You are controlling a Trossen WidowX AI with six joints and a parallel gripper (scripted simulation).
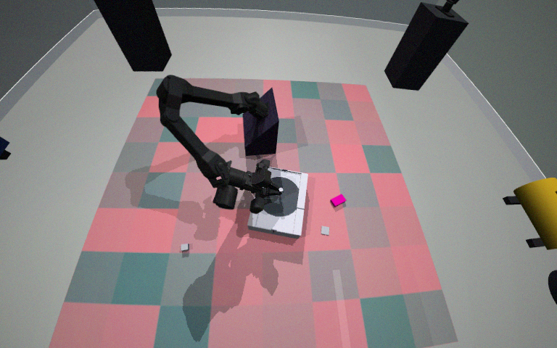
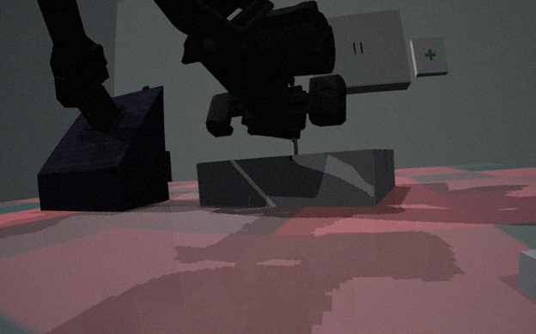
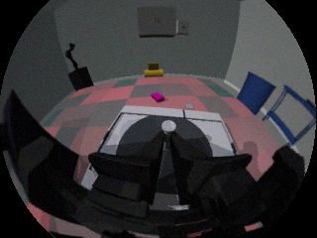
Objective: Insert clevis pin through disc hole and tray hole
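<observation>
My gripper tip is now 10 mm above the steel clevis pin. Round my gripper tip: dark aluminium disc: 10 mm to the right, 30 mm below; then grey cube: 180 mm ahead, 340 mm to the right, 80 mm below; then steel tray: 10 mm ahead, 50 mm below.
</observation>
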